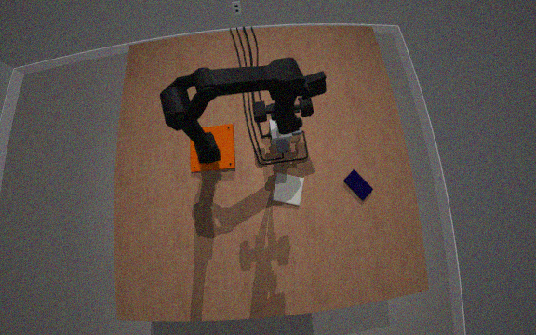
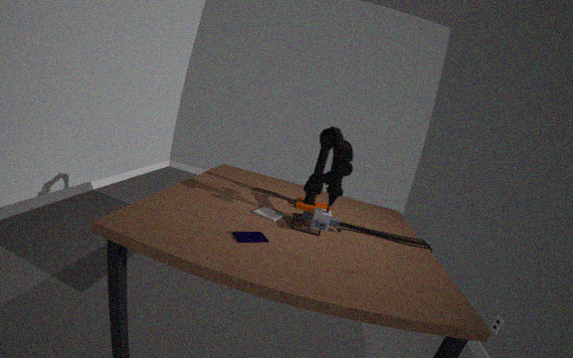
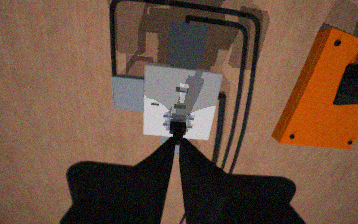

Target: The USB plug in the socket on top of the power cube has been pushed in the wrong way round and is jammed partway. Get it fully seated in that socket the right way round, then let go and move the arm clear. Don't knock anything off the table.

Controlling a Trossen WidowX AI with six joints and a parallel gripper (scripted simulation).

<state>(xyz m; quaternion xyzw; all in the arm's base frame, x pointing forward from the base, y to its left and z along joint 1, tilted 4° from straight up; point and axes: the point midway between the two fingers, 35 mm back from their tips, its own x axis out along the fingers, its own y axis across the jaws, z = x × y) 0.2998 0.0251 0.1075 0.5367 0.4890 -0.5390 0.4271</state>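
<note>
Now: gripper tip 20 mm above the dark USB plug. Also, from my gripper tip: flat white block 250 mm to the right, 100 mm below, 40 mm behind; then dark blue block 320 mm to the right, 240 mm ahead, 100 mm below.
</note>
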